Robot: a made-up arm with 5 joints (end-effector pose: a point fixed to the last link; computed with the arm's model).
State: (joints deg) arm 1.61 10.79 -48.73 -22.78 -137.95
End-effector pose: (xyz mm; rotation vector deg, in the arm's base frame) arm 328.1 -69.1 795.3 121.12 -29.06 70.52
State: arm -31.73 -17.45 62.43 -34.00 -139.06
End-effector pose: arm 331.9 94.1 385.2 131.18 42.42 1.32
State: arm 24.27 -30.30 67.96 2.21 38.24
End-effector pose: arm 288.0 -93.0 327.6 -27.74 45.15 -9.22
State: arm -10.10 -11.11 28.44 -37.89 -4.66
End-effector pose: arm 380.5 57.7 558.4 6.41 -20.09 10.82
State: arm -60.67 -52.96 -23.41 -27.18 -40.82
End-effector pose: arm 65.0 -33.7 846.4 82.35 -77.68 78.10
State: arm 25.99 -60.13 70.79 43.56 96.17
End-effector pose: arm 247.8 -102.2 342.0 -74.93 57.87 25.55
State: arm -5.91 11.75 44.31 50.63 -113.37
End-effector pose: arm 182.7 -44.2 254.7 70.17 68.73 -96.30
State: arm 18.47 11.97 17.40 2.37 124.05
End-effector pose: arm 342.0 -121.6 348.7 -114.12 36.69 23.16
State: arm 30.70 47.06 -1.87 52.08 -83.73
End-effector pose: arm 224.4 -148.0 254.6 85.41 62.91 -91.37
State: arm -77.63 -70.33 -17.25 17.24 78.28
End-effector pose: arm 79.1 61.7 827.8 -15.44 -84.99 14.44
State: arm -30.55 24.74 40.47 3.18 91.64
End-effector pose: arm 196.7 70.8 232.5 -95.69 31.39 76.60
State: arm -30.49 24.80 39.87 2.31 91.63
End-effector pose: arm 201.3 73.4 233.8 -95.78 30.20 75.51
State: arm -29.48 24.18 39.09 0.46 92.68
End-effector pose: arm 212.7 76.1 237.3 -96.46 27.54 72.81
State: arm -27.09 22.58 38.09 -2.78 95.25
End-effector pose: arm 233.8 77.5 245.2 -98.11 23.06 67.61
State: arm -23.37 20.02 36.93 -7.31 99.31
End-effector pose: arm 263.6 74.7 259.3 -101.03 17.38 59.63
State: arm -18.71 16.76 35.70 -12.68 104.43
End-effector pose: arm 297.8 64.8 280.4 -105.17 11.64 49.21
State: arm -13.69 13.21 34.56 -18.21 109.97
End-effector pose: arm 330.0 47.3 306.8 -110.12 6.98 37.48
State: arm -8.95 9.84 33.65 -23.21 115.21
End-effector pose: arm 354.8 25.2 334.5 -115.13 4.02 26.08
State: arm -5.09 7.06 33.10 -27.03 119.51
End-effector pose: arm 370.0 4.1 357.9 -119.39 2.70 16.78
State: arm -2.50 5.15 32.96 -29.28 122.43
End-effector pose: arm 377.1 -11.4 372.9 -122.31 2.52 10.90
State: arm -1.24 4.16 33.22 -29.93 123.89
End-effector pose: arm 378.5 -19.2 378.0 -123.76 2.95 8.77
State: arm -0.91 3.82 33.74 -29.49 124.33
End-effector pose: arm 377.0 -21.3 376.1 -124.15 3.64 9.28
